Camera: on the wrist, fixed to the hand. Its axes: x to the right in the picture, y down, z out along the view.
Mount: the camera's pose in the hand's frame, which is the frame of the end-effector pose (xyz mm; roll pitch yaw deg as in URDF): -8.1 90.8 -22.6 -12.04 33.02 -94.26
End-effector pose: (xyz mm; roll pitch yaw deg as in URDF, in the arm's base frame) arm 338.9 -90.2 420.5 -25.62 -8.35 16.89
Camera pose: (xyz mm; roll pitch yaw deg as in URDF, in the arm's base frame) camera 318.6 -21.0 360.3 -1.77 7.90 -75.59
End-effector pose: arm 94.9 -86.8 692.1 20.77 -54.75 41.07
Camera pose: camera 23.5 -25.8 691.9 56.87 31.07 -2.34
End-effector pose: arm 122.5 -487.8 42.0 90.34 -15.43 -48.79
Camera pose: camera 118.0 -449.2 127.5 148.20 55.03 24.84
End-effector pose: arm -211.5 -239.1 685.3 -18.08 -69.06 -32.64
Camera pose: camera -132.1 -195.8 660.0 59.85 8.66 -109.83
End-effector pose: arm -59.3 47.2 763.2 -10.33 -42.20 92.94
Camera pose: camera -145.5 62.7 729.2 33.97 19.14 15.99
